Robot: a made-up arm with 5 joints.
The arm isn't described. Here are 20 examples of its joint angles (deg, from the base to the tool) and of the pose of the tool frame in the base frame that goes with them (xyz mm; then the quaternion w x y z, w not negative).
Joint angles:
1: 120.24 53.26 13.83 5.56 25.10
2: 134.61 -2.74 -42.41 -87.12 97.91
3: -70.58 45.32 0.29 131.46 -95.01
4: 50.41 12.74 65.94 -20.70 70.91
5: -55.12 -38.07 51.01 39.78 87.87
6: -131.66 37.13 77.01 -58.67 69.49
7: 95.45 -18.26 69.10 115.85 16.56
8: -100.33 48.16 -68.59 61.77 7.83
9: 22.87 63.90 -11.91 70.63 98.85
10: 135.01 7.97 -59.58 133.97 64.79
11: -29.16 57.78 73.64 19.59 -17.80
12: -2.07 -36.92 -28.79 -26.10 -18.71
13: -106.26 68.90 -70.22 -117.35 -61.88
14: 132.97 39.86 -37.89 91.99 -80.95
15: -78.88 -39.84 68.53 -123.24 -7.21
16: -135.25 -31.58 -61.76 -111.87 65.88
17: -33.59 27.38 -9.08 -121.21 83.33
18: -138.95 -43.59 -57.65 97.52 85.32
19: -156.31 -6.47 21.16 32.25 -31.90
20: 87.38 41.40 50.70 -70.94 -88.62
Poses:
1: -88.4 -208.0 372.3 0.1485 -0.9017 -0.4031 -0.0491
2: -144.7 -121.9 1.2 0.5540 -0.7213 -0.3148 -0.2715
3: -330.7 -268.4 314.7 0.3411 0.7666 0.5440 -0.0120
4: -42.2 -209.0 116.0 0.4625 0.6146 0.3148 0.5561
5: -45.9 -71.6 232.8 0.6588 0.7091 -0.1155 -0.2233
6: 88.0 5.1 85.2 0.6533 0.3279 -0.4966 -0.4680
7: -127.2 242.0 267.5 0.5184 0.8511 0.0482 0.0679
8: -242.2 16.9 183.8 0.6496 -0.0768 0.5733 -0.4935
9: 66.9 -42.2 382.4 0.1272 0.9086 -0.0981 -0.3855
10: -84.5 238.9 242.4 0.5349 -0.1648 0.7019 -0.4406
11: 342.3 -29.3 404.5 0.1440 0.5003 -0.8526 0.0447
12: 42.5 -519.8 147.7 0.7961 -0.6033 -0.0455 0.0108
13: 15.2 -382.4 -212.1 0.6778 0.2074 0.1296 0.6934
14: 381.2 106.0 151.2 0.0460 0.5259 -0.3876 -0.7556
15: -241.2 -514.3 171.8 0.0141 0.7008 0.5111 0.4975
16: 124.7 -250.4 65.1 0.4224 -0.2794 -0.6228 0.5964
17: 228.1 -272.7 -52.3 0.4954 0.0699 -0.4366 0.7477
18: -296.8 -212.1 317.4 0.4141 -0.8439 0.3037 0.1552
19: -65.2 6.7 516.6 0.1855 0.1846 0.8843 -0.3868
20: 244.4 -357.8 278.4 0.5969 -0.4457 -0.6082 0.2742
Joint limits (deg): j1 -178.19..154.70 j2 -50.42..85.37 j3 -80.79..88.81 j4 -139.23..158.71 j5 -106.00..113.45
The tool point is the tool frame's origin. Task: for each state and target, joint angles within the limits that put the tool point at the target. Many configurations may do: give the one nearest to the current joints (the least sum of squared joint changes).
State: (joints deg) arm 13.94 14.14 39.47 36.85 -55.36
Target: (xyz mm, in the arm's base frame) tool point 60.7 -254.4 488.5
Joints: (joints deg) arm 35.14 8.58 23.77 17.45 -34.89
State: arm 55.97 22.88 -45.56 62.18 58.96
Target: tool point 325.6 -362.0 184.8
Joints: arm 31.27 14.75 -76.22 66.83 25.14
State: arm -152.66 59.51 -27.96 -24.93 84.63
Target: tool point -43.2 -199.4 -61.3
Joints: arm -176.85 49.30 -6.79 -55.93 106.66
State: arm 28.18 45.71 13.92 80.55 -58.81
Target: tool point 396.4 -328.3 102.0
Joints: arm 59.15 50.92 -41.23 110.76 -57.09
